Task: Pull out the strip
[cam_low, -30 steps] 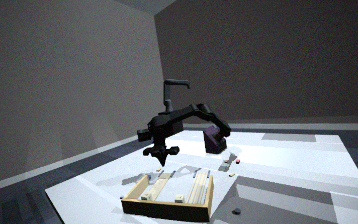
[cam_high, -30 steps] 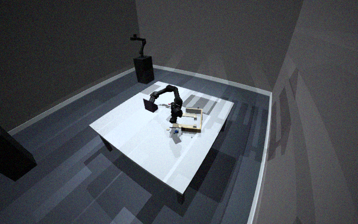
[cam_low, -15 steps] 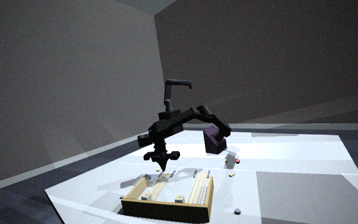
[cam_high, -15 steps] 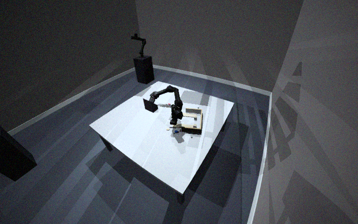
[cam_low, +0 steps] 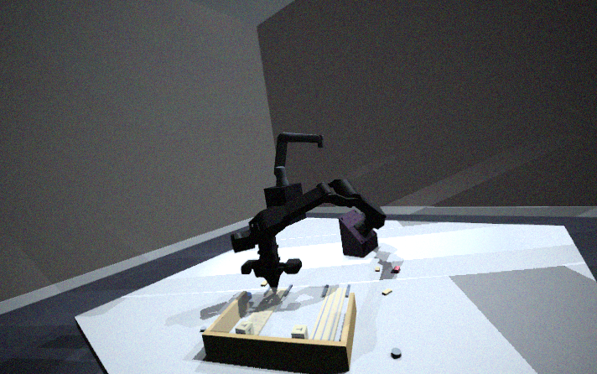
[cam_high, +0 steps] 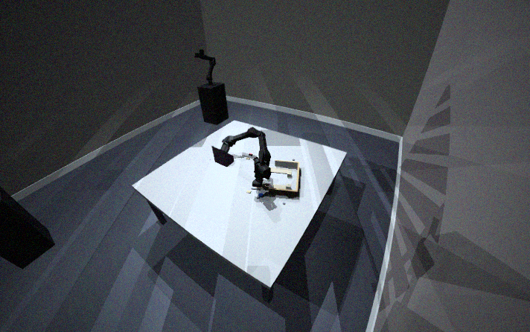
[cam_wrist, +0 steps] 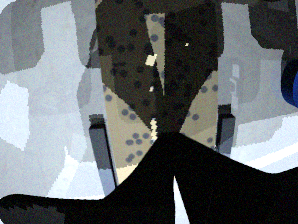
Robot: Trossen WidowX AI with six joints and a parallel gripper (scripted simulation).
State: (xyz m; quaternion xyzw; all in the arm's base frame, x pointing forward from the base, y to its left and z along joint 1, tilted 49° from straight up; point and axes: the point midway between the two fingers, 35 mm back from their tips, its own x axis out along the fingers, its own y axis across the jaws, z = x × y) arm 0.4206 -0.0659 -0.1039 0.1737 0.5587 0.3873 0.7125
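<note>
My gripper tip is now 90 mm short of the dotted beige strip, 40 mm to the right of it and 10 mm above it. Also, from my gripper tip: grey disc: 400 mm to the left, 80 mm ahead.
</note>
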